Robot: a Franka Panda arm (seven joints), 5 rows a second.
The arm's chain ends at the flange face. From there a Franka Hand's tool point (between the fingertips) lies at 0.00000 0.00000 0.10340 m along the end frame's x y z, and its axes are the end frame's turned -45 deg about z.
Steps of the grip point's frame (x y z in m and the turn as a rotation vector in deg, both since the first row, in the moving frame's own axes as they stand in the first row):
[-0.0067 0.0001 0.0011 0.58 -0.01 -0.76]
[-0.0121 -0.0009 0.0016 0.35 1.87 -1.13]
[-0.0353 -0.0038 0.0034 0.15 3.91 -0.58]
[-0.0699 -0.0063 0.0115 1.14 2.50 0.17]
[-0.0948 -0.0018 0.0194 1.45 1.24 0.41]
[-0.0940 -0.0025 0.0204 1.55 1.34 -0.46]
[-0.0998 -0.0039 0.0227 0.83 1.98 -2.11]
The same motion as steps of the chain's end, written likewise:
[-0.0039 0.0055 0.0011 0.40 -0.42 -0.76]
[-0.0111 0.0108 0.0017 1.57 1.07 -1.13]
[-0.0324 0.0275 0.0036 2.87 2.66 -0.58]
[-0.0556 0.0496 0.0116 2.57 0.96 0.17]
[-0.0681 0.0692 0.0195 1.90 -0.15 0.41]
[-0.0680 0.0684 0.0205 2.04 -0.15 -0.46]
[-0.0747 0.0714 0.0228 1.99 0.81 -2.11]

